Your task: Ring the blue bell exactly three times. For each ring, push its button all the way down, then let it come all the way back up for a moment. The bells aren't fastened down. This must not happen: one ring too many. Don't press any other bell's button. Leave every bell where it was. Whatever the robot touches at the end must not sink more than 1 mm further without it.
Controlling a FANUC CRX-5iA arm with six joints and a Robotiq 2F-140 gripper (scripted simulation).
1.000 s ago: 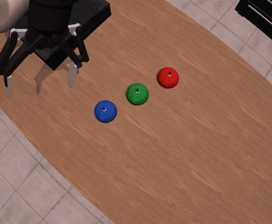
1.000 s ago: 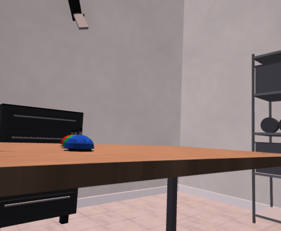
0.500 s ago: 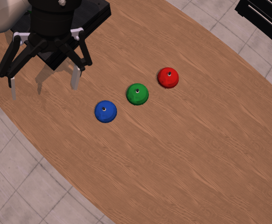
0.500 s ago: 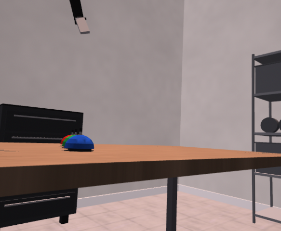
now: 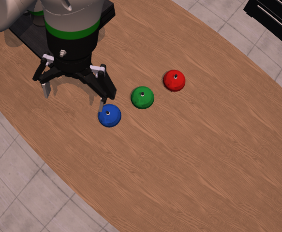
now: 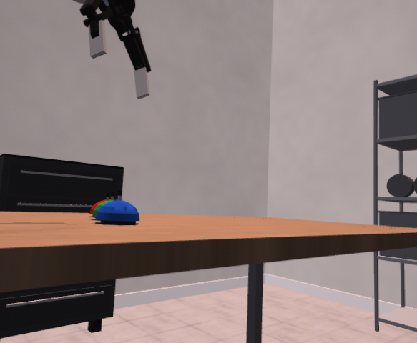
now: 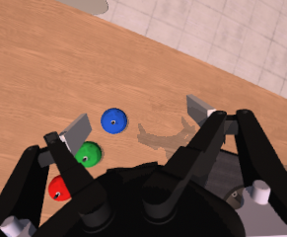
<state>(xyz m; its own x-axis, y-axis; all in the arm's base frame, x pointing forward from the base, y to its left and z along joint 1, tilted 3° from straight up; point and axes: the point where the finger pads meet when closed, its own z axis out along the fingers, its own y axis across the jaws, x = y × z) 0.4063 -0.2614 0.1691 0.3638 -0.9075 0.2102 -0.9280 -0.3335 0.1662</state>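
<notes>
My gripper is now 40 mm short of the blue bell, 40 mm to the right of it and 240 mm above it. Also, from my hand: green bell: 110 mm ahead, 160 mm to the left, 240 mm below; then red bell: 170 mm ahead, 280 mm to the left, 240 mm below.
</notes>
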